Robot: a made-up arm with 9 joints. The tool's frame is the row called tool. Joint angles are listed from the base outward.
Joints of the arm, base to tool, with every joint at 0 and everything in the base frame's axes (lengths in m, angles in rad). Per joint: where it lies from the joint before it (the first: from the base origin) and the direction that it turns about. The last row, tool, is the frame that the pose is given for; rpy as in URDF.
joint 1: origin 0.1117 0.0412 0.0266 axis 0 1 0
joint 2: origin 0.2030 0.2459 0.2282 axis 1 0 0
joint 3: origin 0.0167 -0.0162 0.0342 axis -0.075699 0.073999 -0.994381
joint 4: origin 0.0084 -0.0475 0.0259 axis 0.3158 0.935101 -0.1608
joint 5: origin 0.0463 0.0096 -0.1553 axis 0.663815 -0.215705 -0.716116
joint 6: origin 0.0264 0.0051 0.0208 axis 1 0 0
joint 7: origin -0.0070 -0.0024 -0.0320 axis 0 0 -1
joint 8: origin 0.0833 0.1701 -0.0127 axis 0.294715 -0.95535 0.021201
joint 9: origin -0.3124 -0.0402 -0.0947 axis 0 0 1
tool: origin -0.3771 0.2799 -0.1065 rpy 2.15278 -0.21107 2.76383
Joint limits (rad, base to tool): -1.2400..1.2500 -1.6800..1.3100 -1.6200..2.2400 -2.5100..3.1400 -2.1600..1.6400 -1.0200..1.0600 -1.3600..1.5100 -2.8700..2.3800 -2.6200..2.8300
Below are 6 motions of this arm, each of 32 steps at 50 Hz.
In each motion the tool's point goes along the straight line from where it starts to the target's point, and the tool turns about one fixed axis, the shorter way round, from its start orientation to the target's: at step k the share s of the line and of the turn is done. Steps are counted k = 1, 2, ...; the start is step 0. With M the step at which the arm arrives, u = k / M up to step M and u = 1 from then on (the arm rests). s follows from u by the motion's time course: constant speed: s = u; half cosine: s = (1 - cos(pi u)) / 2; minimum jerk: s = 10 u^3 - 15 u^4 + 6 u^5.
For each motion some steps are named. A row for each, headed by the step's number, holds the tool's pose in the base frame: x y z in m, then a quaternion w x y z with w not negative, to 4 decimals.
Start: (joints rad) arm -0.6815 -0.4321 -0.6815 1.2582 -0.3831 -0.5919 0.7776 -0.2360 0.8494
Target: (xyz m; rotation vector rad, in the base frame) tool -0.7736 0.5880 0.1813 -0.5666 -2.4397 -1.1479
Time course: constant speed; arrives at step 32
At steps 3, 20, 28, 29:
3: -0.6327 0.3339 0.2686 0.3345 -0.1674 -0.9251 0.0648
20: -0.7153 0.4829 0.2174 0.2592 -0.1935 -0.9206 -0.2187
28: -0.7542 0.5530 0.1933 0.2155 -0.2000 -0.8906 -0.3471
29: -0.7590 0.5617 0.1903 0.2097 -0.2005 -0.8856 -0.3627

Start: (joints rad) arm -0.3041 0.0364 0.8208 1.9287 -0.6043 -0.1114 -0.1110 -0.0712 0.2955
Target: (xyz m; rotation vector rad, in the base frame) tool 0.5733 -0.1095 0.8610 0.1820 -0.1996 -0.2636
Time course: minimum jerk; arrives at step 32
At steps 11, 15, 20, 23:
11: -0.0145 0.1459 0.9540 0.7003 -0.1207 -0.2606 -0.6535
15: 0.1494 0.0746 0.9281 0.8169 -0.0632 -0.2244 -0.5276
20: 0.3644 -0.0188 0.8940 0.9270 0.0151 -0.1656 -0.3361
23: 0.4677 -0.0636 0.8777 0.9610 0.0527 -0.1337 -0.2363

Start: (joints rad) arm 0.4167 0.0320 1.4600 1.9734 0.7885 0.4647 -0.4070 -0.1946 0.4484
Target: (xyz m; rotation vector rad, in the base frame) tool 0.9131 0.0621 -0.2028 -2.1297 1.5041 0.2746
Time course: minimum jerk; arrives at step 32
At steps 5, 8, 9, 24, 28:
5: 1.0359 0.1208 0.5389 0.2301 0.7986 -0.2771 0.4822
8: 1.0266 0.1163 0.4825 0.1944 0.8182 -0.3080 0.4448
9: 1.0220 0.1142 0.4552 0.1769 0.8265 -0.3225 0.4261
24: 0.9262 0.0684 -0.1237 0.2077 -0.8144 0.5408 0.0348
28: 0.9151 0.0631 -0.1905 0.2495 -0.7900 0.5526 0.0910

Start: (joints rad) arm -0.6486 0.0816 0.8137 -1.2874 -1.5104 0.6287 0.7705 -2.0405 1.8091
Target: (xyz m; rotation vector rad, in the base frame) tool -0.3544 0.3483 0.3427 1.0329 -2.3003 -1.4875
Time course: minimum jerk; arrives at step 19
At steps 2, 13, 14, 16, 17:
2: 0.1984 0.5892 0.8773 0.2802 -0.3584 -0.5621 -0.6907
13: -0.2513 0.3932 0.4424 0.1484 0.2221 -0.7768 -0.5703
14: -0.2886 0.3770 0.4063 0.1337 0.2693 -0.7805 -0.5482
16: -0.3373 0.3558 0.3592 0.1139 0.3299 -0.7817 -0.5168
17: -0.3489 0.3507 0.3480 0.1091 0.3441 -0.7814 -0.5090

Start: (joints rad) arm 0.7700 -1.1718 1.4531 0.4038 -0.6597 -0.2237 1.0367 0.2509 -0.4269
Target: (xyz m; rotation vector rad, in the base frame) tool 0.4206 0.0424 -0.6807 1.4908 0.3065 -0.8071
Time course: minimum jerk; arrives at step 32
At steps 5, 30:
5: 0.2819 -0.2777 -0.5370 0.6589 0.3910 0.4728 -0.4352
30: 0.4203 0.0417 -0.6804 0.6516 0.6561 0.1358 -0.3557

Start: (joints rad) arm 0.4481 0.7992 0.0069 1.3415 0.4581 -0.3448 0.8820 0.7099 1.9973
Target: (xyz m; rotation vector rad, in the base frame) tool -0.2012 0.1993 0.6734 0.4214 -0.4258 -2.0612
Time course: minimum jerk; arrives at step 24
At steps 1, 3, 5, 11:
1: -0.1166 0.3703 0.5754 0.6140 0.0229 -0.4122 -0.6727
3: -0.1179 0.3677 0.5770 0.6125 0.0253 -0.4089 -0.6761
5: -0.1220 0.3594 0.5817 0.6075 0.0328 -0.3983 -0.6865
11: -0.1523 0.2982 0.6168 0.5650 0.0875 -0.3166 -0.7569

